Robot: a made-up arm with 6 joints.
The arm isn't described. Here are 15 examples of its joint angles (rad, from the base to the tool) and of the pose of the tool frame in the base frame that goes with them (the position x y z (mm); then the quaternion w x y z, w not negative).
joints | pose
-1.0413 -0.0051 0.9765 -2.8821 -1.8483 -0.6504 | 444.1 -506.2 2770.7 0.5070 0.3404 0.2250 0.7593
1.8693 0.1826 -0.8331 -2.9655 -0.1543 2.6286 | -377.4 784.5 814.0 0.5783 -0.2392 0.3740 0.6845
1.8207 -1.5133 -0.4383 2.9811 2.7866 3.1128 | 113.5 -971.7 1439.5 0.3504 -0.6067 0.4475 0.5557
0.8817 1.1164 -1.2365 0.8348 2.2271 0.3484 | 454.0 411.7 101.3 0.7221 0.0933 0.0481 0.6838
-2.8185 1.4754 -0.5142 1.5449 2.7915 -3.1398 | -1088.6 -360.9 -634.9 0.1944 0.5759 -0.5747 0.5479
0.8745 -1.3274 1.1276 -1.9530 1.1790 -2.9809 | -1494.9 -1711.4 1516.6 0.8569 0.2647 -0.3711 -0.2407
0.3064 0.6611 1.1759 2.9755 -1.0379 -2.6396 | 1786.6 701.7 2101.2 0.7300 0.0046 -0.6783 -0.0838
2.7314 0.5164 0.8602 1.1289 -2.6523 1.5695 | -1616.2 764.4 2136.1 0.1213 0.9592 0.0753 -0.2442
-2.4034 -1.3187 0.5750 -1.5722 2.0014 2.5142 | 1254.1 1140.7 1838.9 0.3803 -0.0126 0.4941 0.7817
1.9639 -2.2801 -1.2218 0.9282 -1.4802 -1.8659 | 328.4 -585.3 407.4 0.6852 0.5390 0.3895 0.2969
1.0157 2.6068 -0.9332 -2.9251 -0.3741 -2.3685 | -260.4 -175.3 -489.8 0.2237 0.3925 -0.7921 -0.4105
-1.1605 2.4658 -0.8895 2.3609 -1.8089 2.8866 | 3.4 227.2 -689.1 0.4285 0.1400 0.6435 -0.6186
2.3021 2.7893 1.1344 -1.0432 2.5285 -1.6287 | -156.1 273.5 -2220.1 0.3205 0.6804 0.1357 0.6449
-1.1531 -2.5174 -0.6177 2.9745 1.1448 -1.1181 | -396.6 1214.6 194.3 0.2692 -0.8013 0.2044 -0.4937
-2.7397 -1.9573 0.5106 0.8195 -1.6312 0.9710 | 2129.8 1003.1 406.8 0.3118 0.2069 -0.1913 0.9074
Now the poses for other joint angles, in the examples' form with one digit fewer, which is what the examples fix.
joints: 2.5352 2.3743 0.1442 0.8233 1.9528 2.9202
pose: -288 309 -1723 0.068 -0.053 0.939 -0.334
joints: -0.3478 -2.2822 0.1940 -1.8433 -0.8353 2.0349
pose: -1836 704 160 0.164 -0.537 -0.827 0.013
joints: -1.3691 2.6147 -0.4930 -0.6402 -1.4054 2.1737
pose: -184 370 -930 0.267 0.836 0.030 0.479
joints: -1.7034 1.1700 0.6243 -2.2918 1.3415 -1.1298
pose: -220 -2308 232 0.382 -0.033 0.842 0.380
